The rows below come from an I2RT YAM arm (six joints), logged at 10 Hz.
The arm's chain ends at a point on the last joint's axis. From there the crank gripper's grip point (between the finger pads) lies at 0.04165 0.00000 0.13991 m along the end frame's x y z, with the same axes.
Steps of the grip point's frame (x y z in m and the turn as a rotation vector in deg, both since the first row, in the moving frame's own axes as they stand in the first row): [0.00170 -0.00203 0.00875 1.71 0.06 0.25]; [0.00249 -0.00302 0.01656 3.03 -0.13 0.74]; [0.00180 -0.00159 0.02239 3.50 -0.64 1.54]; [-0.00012 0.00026 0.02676 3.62 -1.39 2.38]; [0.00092 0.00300 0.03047 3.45 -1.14 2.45]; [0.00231 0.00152 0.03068 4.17 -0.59 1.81]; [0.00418 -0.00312 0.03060 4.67 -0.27 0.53]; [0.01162 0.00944 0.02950 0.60 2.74 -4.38]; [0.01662 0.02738 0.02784 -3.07 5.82 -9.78]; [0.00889 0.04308 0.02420 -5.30 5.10 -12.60]
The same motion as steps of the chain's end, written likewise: [0.00154 0.00196 0.00885 1.71 0.06 0.25]; [0.00276 0.00384 0.01665 3.03 -0.13 0.74]; [0.00326 0.00587 0.02216 3.50 -0.64 1.54]; [0.00314 0.00746 0.02602 3.62 -1.39 2.38]; [0.00357 0.00972 0.02987 3.45 -1.14 2.45]; [0.00361 0.01042 0.03058 4.17 -0.59 1.81]; [0.00479 0.00790 0.03085 4.67 -0.27 0.53]; [0.00516 0.01433 0.03167 0.60 2.74 -4.38]; [0.00269 0.02832 0.03277 -3.07 5.82 -9.78]; [-0.00368 0.04087 0.02859 -5.30 5.10 -12.60]
